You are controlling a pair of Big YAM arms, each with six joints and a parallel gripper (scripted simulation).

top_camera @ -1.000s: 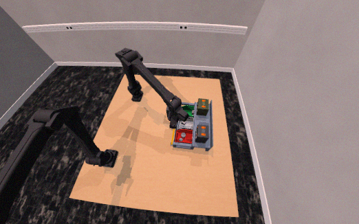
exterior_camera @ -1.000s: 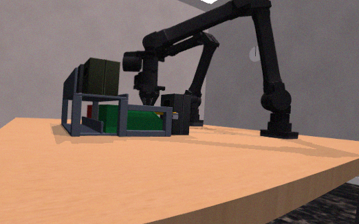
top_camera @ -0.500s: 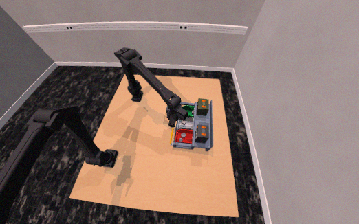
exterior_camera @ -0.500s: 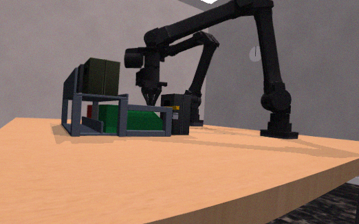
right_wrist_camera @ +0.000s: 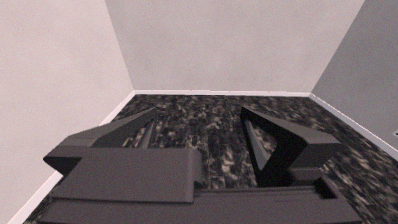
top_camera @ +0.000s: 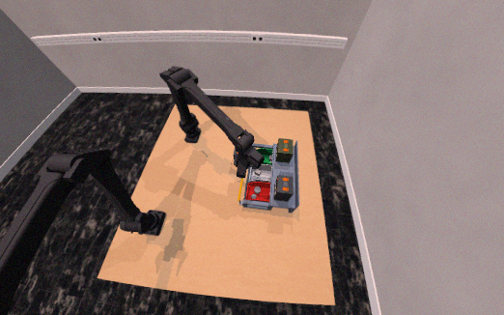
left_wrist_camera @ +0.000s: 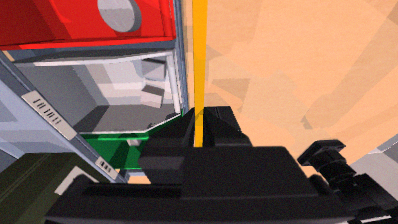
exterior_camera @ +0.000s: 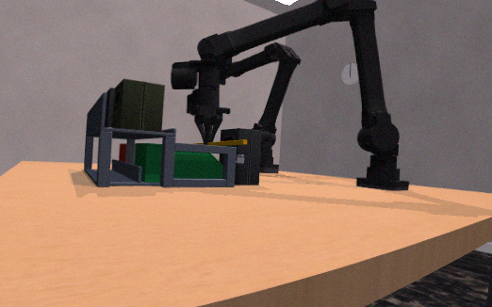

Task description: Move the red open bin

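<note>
Right now my left hand is 10 cm to the right of the black box, 4 cm past it and 3 cm above it. Also, from my left hand: grey bin: 12 cm ahead, 5 cm below; grey shelf: 14 cm ahead, 3 cm below; green bin: 11 cm to the left, 11 cm ahead, 5 cm below.
</note>
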